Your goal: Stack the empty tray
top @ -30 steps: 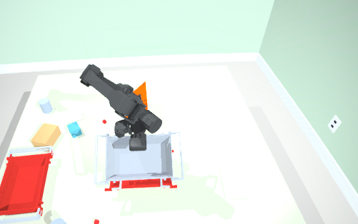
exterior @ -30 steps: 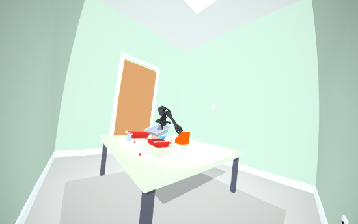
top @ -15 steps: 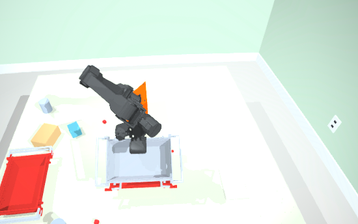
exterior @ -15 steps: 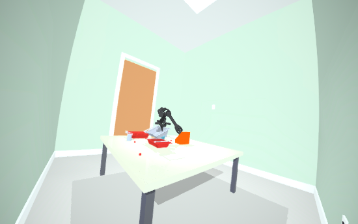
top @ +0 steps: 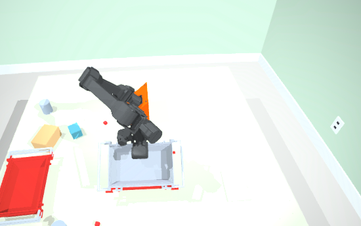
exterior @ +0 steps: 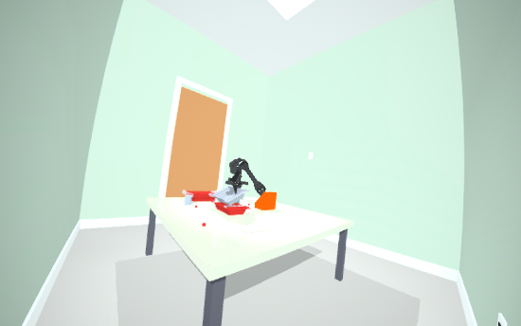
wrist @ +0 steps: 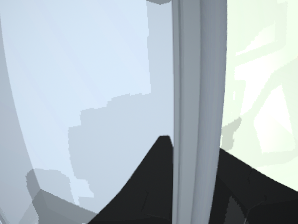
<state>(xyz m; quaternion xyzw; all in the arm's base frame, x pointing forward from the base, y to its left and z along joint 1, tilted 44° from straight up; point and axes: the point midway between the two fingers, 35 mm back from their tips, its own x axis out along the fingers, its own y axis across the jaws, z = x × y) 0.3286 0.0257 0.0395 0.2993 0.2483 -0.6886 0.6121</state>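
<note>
My gripper tip is now 70 mm short of the grey tray and 10 mm to the left of it. Round my gripper tip: tan block: 220 mm behind, 450 mm to the right, 110 mm below; then cyan cube: 260 mm behind, 320 mm to the right, 120 mm below.
</note>
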